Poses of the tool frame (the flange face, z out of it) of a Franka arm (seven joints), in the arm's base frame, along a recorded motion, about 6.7 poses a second.
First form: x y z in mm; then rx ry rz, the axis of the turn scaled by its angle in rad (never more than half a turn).
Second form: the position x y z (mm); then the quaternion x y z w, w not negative. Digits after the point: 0 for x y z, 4 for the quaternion.
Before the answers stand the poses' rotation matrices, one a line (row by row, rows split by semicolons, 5 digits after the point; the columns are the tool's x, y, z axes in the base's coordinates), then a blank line. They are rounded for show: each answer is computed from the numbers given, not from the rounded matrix.
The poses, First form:
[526 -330 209 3.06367 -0.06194 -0.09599]
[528 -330 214 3.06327 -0.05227 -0.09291]
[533 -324 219 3.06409 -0.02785 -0.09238]
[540 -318 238 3.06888 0.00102 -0.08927]
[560 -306 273 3.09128 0.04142 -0.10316]
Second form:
0.99723 -0.03795 -0.06402; -0.04269 -0.99631 -0.07441; -0.06096 0.07693 -0.99517
0.99758 -0.03172 -0.06180; -0.03635 -0.99650 -0.07532; -0.05920 0.07738 -0.99524
0.99802 -0.01585 -0.06084; -0.02042 -0.99695 -0.07533; -0.05946 0.07642 -0.99530
0.99831 0.00274 -0.05803; -0.00141 -0.99745 -0.07134; -0.05808 0.07130 -0.99576
0.99742 0.02836 -0.06597; 0.02514 -0.99847 -0.04916; -0.06726 0.04737 -0.99661

[526 -330 209 0.9986 -0.0202 -0.0313 0.0379]
[528 -330 214 0.9987 -0.0170 -0.0303 0.0382]
[533 -324 219 0.9988 -0.0091 -0.0301 0.0380]
[540 -318 238 0.9989 0.0003 -0.0291 0.0357]
[560 -306 273 0.9991 0.0134 -0.0333 0.0242]

